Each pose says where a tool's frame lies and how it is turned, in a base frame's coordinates. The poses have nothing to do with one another.
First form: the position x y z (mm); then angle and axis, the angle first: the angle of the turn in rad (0 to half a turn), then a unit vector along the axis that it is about.
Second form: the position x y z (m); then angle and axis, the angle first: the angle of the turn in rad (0 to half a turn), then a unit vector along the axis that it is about. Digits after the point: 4 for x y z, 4 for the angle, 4 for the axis.
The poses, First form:
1: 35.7 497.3 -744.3 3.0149 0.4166 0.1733 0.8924
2: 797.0 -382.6 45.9 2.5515 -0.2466 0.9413 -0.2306
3: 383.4 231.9 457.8 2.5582 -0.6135 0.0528 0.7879
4: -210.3 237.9 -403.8 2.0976 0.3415 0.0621 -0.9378
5: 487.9 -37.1 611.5 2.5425 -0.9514 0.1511 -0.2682
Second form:
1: 0.0357 0.4973 -0.7443 3.0149 0.4166 0.1733 0.8924
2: 0.7970 -0.3826 0.0459 2.5515 -0.2466 0.9413 -0.2306
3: 0.3834 0.2319 0.4578 2.5582 -0.6135 0.0528 0.7879
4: -0.2103 0.2379 -0.4038 2.0976 0.3415 0.0621 -0.9378
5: 0.4879 -0.0371 0.6115 2.5425 -0.9514 0.1511 -0.2682
